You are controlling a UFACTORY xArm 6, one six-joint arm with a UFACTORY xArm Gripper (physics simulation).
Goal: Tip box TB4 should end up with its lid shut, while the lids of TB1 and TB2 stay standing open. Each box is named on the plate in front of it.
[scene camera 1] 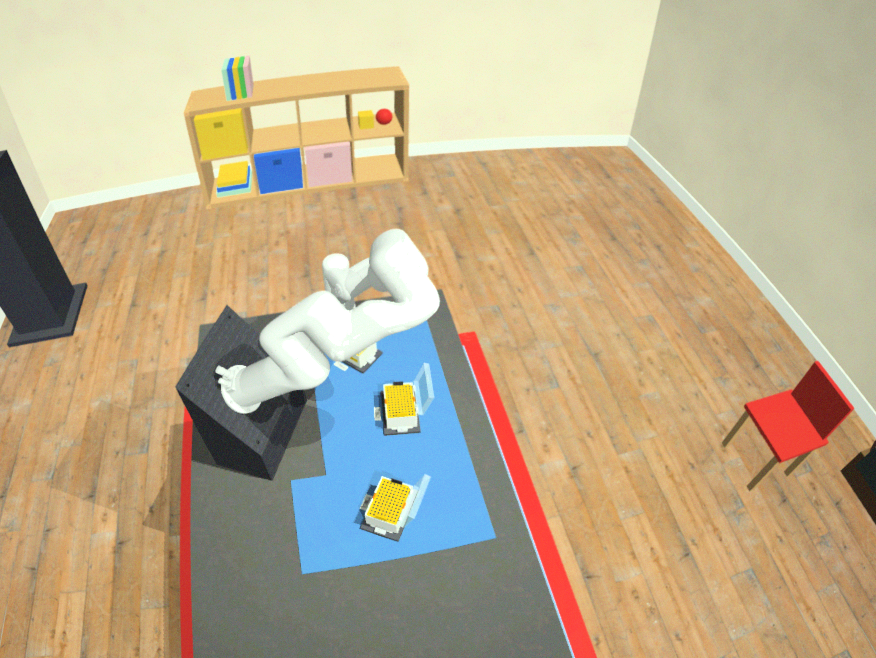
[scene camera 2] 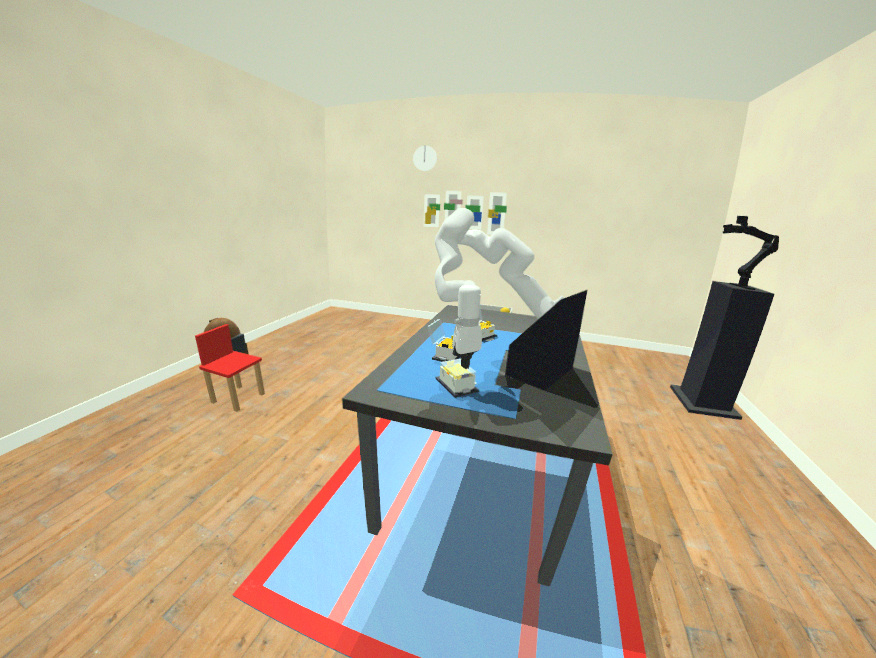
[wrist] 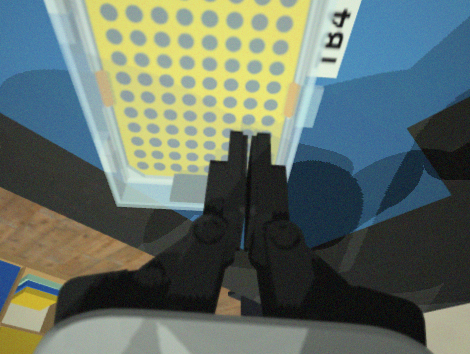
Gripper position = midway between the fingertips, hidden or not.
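Blue mat [wrist: 358,165]. Box [scene camera 1: 399,397]. A box [scene camera 1: 387,505]. My gripper [scene camera 2: 465,367], [wrist: 247,155].
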